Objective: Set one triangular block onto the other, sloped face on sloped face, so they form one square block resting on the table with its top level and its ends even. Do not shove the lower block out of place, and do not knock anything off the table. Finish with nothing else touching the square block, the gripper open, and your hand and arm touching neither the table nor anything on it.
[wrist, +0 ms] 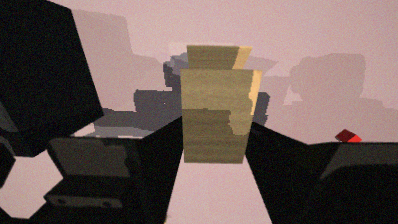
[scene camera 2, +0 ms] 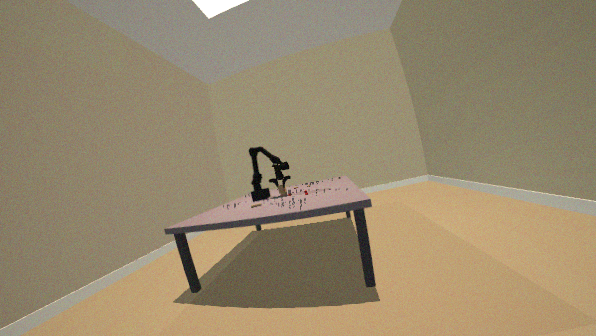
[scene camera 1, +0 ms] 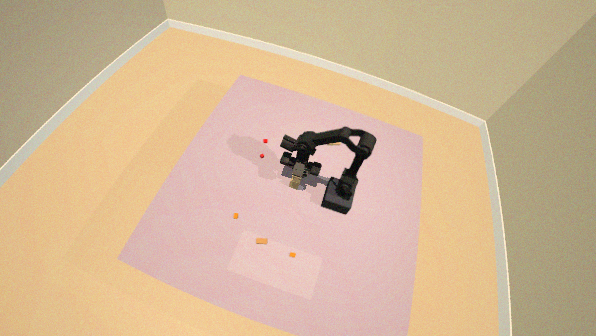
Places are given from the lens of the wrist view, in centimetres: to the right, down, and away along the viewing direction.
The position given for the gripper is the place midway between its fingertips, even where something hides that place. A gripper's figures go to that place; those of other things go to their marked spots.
gripper (wrist: 211,120): 1, 1, 11
tan triangular block (wrist: 218,105): 1, 0, 7
tan triangular block (wrist: 199,56): 0, -4, 9
